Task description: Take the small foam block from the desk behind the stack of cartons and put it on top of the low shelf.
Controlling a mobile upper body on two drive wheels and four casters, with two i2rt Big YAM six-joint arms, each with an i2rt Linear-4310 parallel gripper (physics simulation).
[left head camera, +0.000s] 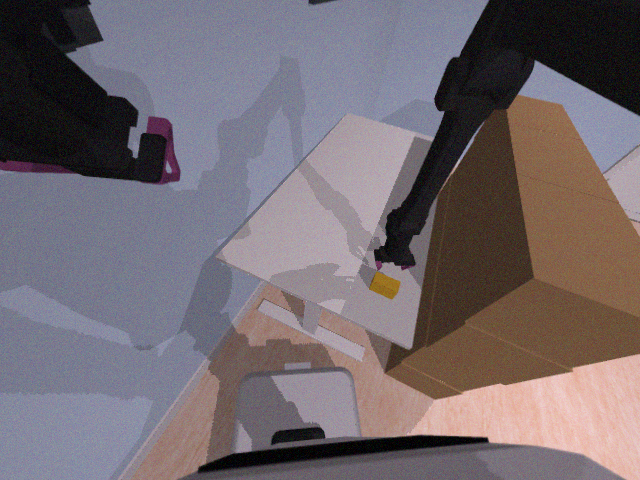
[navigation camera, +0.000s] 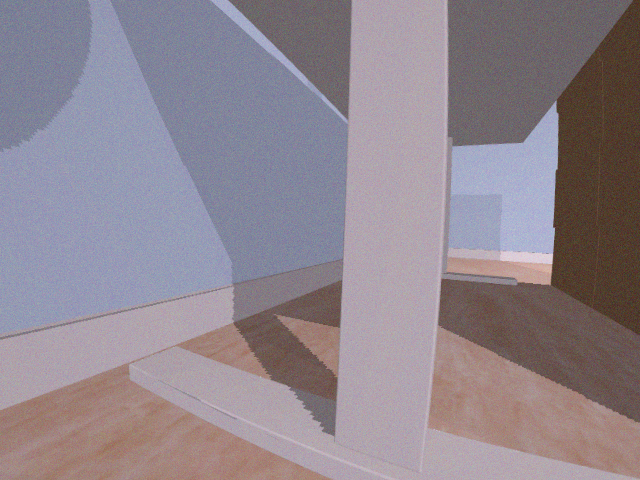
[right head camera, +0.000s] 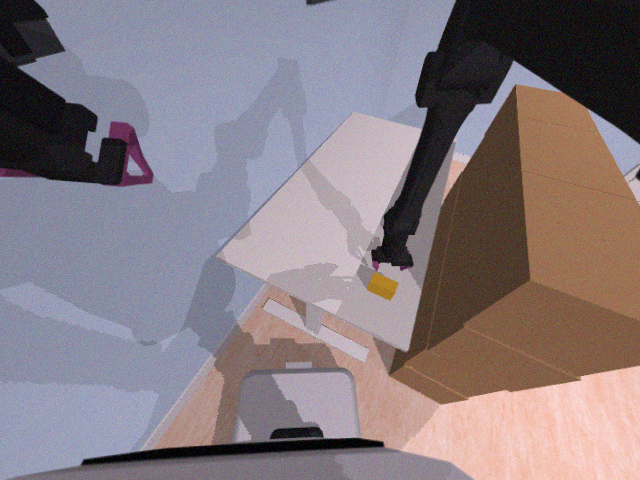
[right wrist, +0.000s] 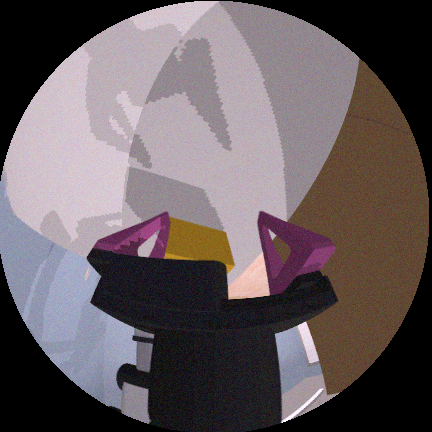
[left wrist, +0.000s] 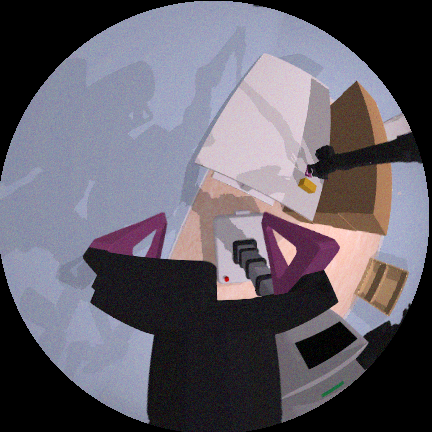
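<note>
The small yellow foam block lies on the white desk, near its lower right corner in the head views. The right gripper is open and empty, pointing down by the block. In the right wrist view the block shows beyond the left-hand finger, which partly hides it. The left gripper is open and empty, away from the desk at the left. A small tan compartmented unit, perhaps the low shelf, stands at the lower right of the left wrist view.
The tall stack of brown cartons stands close along the desk's right side, beside the right arm. A white desk leg stands directly ahead of the navigation camera. A blue wall runs along the left.
</note>
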